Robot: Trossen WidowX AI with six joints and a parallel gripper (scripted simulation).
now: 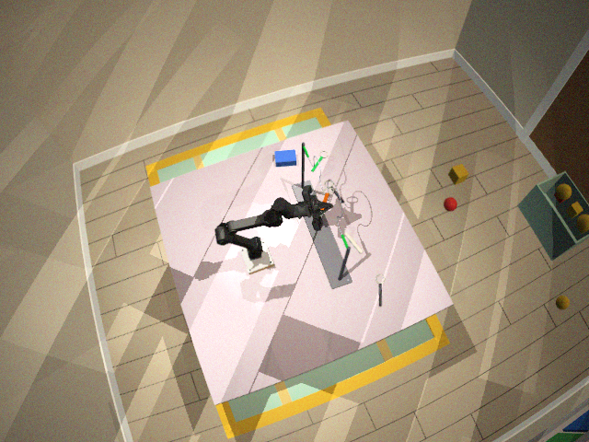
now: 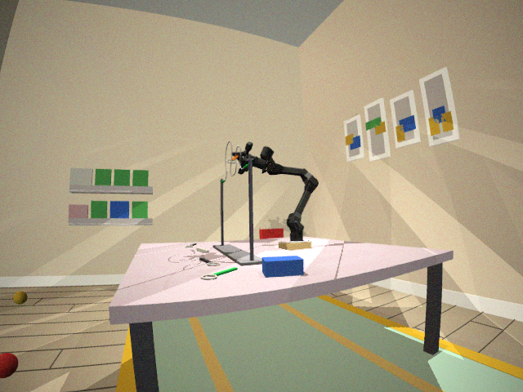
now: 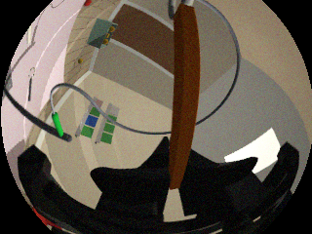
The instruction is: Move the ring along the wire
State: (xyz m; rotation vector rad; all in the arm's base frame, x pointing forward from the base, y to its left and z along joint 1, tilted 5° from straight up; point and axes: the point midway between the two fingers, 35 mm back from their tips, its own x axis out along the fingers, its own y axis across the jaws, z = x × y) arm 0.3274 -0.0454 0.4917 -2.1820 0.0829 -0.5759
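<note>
Now: the orange-handled ring 8 cm to the left of my gripper tip and 5 cm below it. The rest, counted from my gripper tip: white stick 54 cm below, 17 cm ahead, 3 cm to the left; then dark-handled ring 54 cm below, 23 cm to the right, 23 cm ahead; then green-handled ring 60 cm to the left, 54 cm below, 15 cm ahead.
</note>
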